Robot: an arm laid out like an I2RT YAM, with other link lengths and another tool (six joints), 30 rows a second.
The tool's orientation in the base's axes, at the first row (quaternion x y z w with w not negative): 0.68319, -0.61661, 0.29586, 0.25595
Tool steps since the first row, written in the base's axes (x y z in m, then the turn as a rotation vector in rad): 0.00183, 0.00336, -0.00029, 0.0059, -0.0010, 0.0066; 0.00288, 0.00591, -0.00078, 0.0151, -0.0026, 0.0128; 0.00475, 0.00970, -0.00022, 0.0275, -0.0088, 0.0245; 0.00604, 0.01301, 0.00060, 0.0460, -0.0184, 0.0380; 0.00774, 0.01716, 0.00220, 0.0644, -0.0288, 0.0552
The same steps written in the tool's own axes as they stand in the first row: -0.00241, -0.00218, -0.00204, 0.0058, -0.0059, -0.0033; -0.00446, -0.00349, -0.00343, 0.0120, -0.0149, -0.0057; -0.00656, -0.00577, -0.00636, 0.0255, -0.0267, -0.0083; -0.00817, -0.00743, -0.00918, 0.0430, -0.0443, -0.0091; -0.00978, -0.00959, -0.01310, 0.0638, -0.0617, -0.0120
